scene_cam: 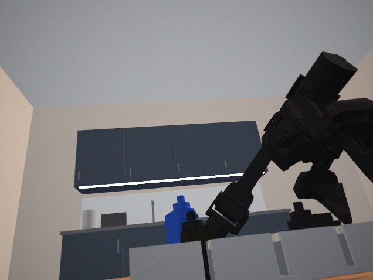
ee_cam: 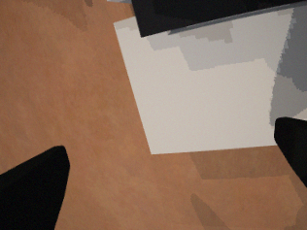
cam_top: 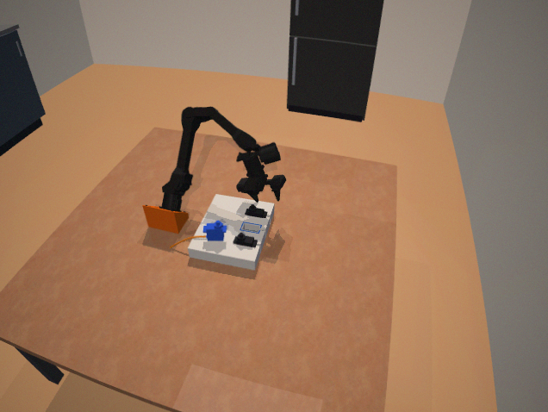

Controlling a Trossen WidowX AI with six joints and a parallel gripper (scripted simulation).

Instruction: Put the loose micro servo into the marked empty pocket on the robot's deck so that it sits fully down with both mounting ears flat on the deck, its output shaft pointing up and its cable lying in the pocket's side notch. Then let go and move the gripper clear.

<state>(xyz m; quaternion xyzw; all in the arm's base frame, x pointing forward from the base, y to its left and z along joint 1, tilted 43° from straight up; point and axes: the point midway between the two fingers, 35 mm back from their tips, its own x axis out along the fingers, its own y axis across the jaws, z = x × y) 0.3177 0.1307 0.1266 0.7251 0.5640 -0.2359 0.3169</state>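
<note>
Now: gripper tip 12 cm past the white deck, 15 cm to the left of it and 4 cm above it.
</note>
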